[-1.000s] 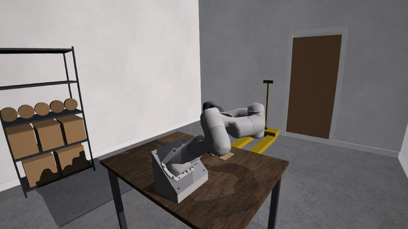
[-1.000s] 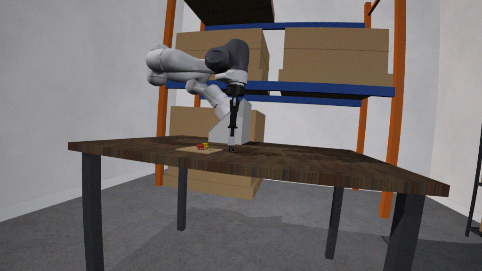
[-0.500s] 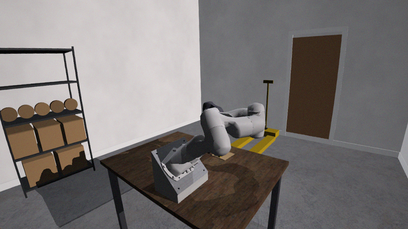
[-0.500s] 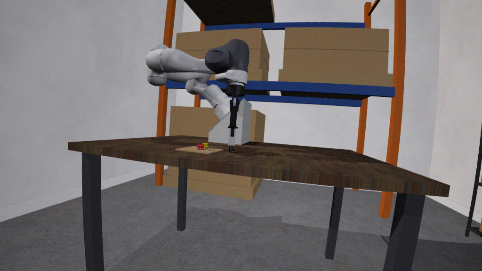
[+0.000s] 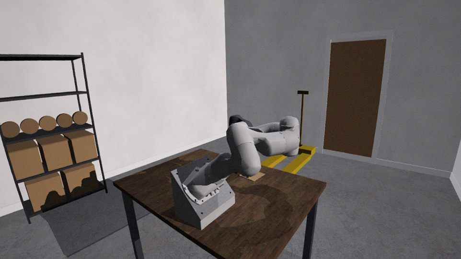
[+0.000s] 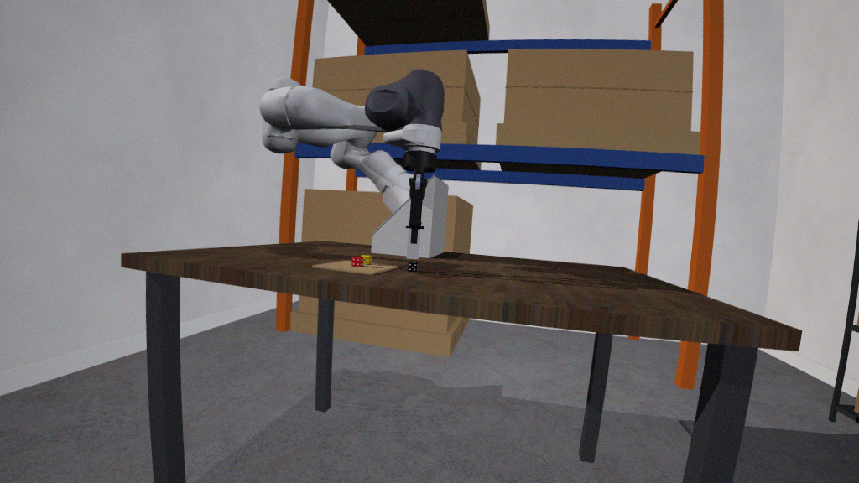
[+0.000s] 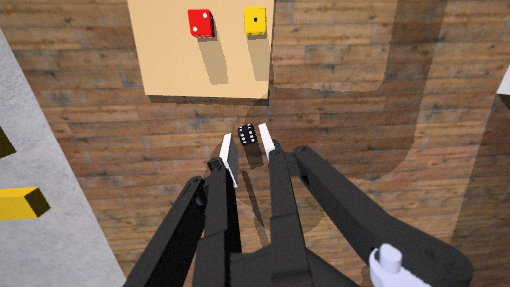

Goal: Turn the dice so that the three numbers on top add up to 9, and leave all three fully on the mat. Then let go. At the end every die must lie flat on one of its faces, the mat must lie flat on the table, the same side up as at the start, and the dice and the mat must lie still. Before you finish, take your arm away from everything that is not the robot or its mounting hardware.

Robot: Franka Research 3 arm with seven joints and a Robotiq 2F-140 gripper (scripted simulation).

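Now: hand 50 mm above the black die. Round my hand: yellow die: 110 mm to the right, 50 mm below, 30 mm behind; red die: 120 mm to the right, 50 mm below, 20 mm ahead; tan mat: 120 mm to the right, 60 mm below, 20 mm ahead.
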